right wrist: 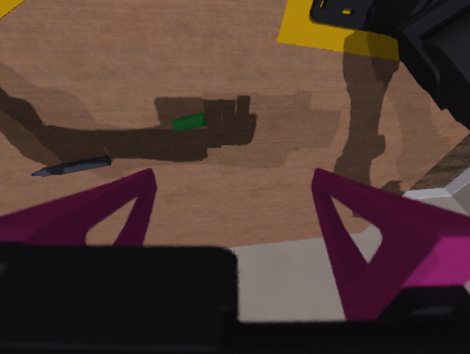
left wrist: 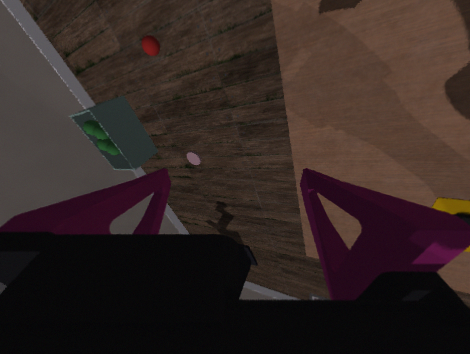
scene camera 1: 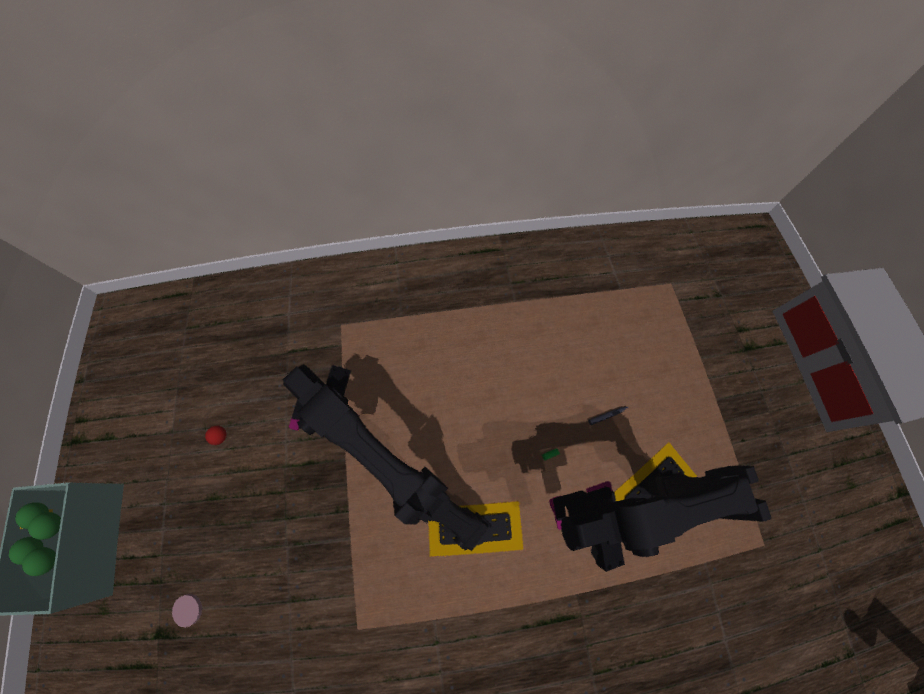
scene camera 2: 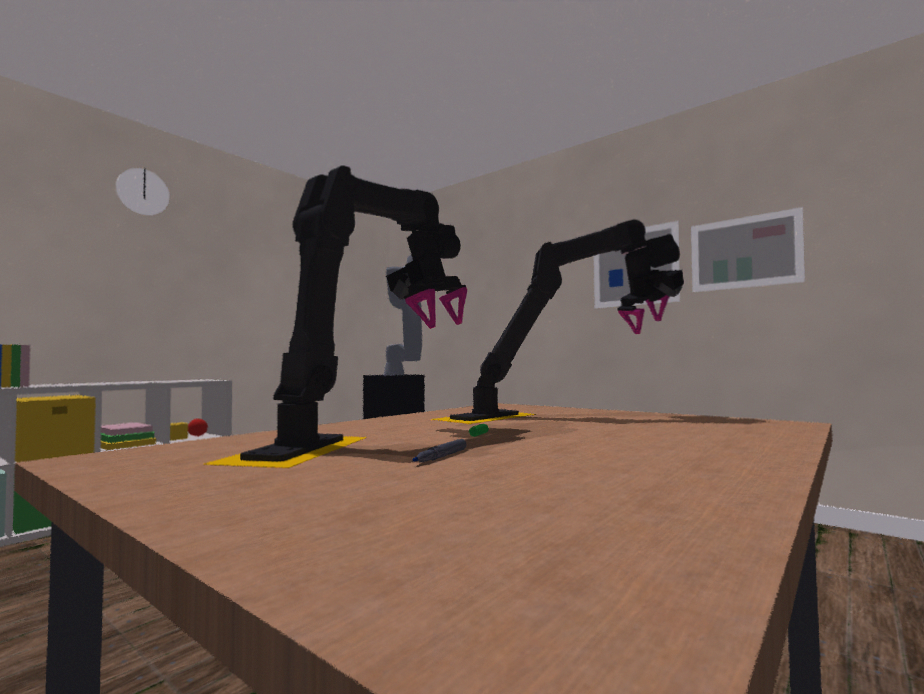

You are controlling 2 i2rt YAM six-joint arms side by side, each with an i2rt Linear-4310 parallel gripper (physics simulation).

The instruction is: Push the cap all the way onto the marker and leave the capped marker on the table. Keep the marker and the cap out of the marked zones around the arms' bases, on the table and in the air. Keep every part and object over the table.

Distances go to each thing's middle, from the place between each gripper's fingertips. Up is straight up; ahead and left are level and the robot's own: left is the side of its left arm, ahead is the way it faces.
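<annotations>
The dark grey marker (right wrist: pixel 102 161) is 250 mm to the right of my right hand and 180 mm ahead of it, and it sits 210 mm below that hand. Going by its middle, the marker is nearer to my right hand than to my left gripper.
As for my left gripper, it is 790 mm to the left of the marker and 80 mm past it, and 220 mm above it.
</annotations>
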